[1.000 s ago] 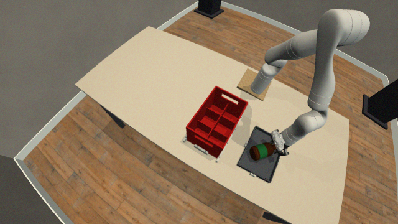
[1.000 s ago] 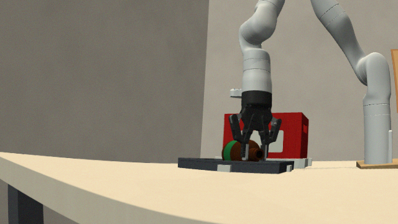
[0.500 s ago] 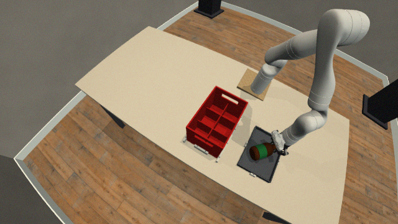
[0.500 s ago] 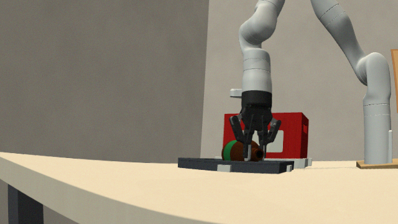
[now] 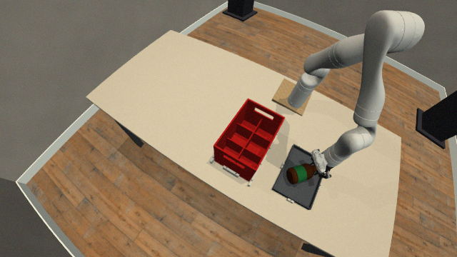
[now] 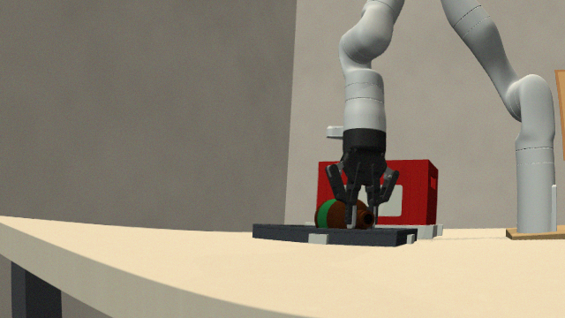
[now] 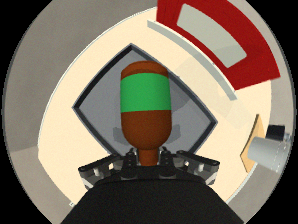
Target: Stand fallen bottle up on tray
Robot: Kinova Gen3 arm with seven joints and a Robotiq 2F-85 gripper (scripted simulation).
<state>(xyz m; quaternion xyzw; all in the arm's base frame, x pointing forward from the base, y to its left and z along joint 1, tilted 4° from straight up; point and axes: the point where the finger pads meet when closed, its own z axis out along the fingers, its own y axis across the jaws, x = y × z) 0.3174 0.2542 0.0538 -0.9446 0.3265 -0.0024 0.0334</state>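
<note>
Now: hand 4 cm short of the brown bottle and 3 cm to the left of it. From my hand the other things lie so: dark grey tray 5 cm ahead, 3 cm to the right, 3 cm below; red crate 9 cm ahead, 32 cm to the right, 4 cm above.
</note>
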